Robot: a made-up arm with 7 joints. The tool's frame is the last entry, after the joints.
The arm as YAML. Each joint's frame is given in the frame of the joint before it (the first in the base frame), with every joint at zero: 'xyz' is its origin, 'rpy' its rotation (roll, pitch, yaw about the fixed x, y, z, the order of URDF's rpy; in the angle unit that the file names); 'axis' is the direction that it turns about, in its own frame. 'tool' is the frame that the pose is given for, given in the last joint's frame.
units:
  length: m
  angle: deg
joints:
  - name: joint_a
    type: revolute
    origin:
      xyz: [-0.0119, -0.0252, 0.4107]
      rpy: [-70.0, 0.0, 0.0]
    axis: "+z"
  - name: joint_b
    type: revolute
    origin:
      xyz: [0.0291, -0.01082, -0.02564]
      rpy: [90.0, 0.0, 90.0]
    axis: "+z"
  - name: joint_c
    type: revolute
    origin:
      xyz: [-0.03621, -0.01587, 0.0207]
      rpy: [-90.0, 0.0, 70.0]
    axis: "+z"
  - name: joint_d
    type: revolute
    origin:
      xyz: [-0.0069, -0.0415, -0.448]
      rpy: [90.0, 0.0, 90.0]
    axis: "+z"
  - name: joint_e
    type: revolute
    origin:
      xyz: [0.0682, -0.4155, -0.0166]
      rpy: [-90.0, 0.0, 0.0]
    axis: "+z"
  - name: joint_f
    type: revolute
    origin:
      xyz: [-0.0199, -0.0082, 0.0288]
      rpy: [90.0, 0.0, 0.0]
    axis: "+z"
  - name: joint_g
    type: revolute
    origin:
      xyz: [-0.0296, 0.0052, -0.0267]
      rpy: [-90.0, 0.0, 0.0]
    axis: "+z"
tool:
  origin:
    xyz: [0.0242, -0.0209, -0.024]
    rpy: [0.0, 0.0, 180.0]
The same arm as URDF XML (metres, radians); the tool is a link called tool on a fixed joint. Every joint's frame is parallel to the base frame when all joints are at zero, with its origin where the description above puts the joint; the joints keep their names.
<robot name="arm">
<link name="base_link"/>
<link name="link1"/>
<link name="link2"/>
<link name="link3"/>
<link name="link4"/>
<link name="link5"/>
<link name="link6"/>
<link name="link7"/>
<link name="tool"/>
<joint name="joint_a" type="continuous"><parent link="base_link"/><child link="link1"/><origin xyz="-0.0119 -0.0252 0.4107"/><axis xyz="0 0.9397 0.342"/></joint>
<joint name="joint_b" type="continuous"><parent link="link1"/><child link="link2"/><origin xyz="0.0291 -0.0278 0.0014"/><axis xyz="1 0 0"/></joint>
<joint name="joint_c" type="continuous"><parent link="link2"/><child link="link3"/><origin xyz="0.0207 -0.0273 0.0286"/><axis xyz="0 0 1"/></joint>
<joint name="joint_d" type="continuous"><parent link="link3"/><child link="link4"/><origin xyz="0.0415 -0.0069 -0.4480"/><axis xyz="0 1 0"/></joint>
<joint name="joint_e" type="continuous"><parent link="link4"/><child link="link5"/><origin xyz="-0.0682 -0.0166 -0.4155"/><axis xyz="0 0 1"/></joint>
<joint name="joint_f" type="continuous"><parent link="link5"/><child link="link6"/><origin xyz="0.0199 0.0082 0.0288"/><axis xyz="0 1 0"/></joint>
<joint name="joint_g" type="continuous"><parent link="link6"/><child link="link7"/><origin xyz="0.0296 -0.0267 0.0052"/><axis xyz="0 0 1"/></joint>
<joint name="tool_joint" type="fixed"><parent link="link7"/><child link="tool"/><origin xyz="-0.0242 0.0209 -0.0240"/></joint>
</robot>

